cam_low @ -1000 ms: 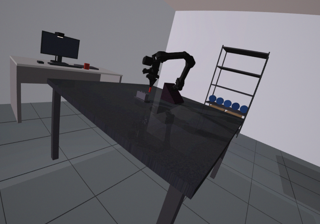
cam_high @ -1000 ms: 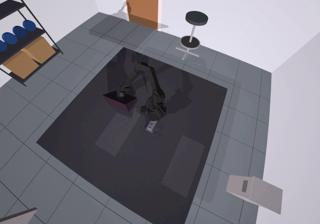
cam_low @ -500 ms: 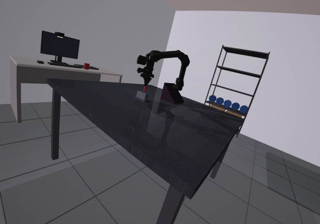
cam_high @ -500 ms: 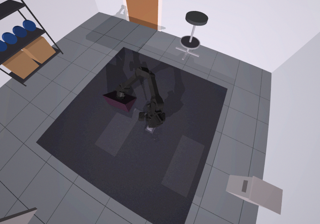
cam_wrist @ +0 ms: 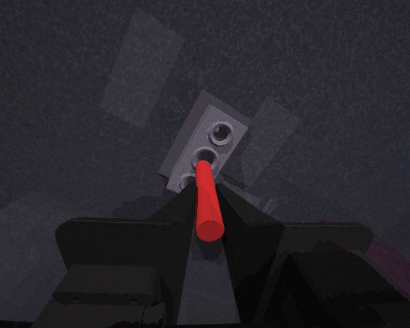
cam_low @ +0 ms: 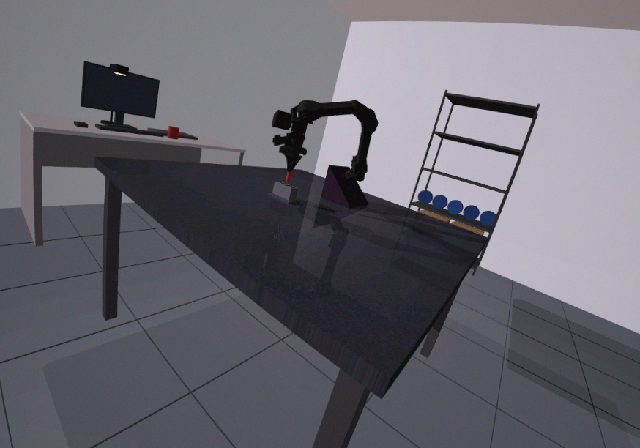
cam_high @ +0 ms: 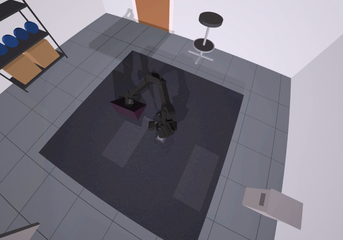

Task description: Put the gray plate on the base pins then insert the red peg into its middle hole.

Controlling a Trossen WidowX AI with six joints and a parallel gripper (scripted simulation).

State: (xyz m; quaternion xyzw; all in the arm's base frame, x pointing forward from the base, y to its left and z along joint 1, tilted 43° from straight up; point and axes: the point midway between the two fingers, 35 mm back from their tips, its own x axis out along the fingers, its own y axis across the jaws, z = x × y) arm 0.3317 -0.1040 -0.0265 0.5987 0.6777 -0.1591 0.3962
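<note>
The gray plate lies 7 cm below my gripper tip. Also, from my gripper tip: flat base 10 cm below; then red peg right at my gripper tip.
</note>
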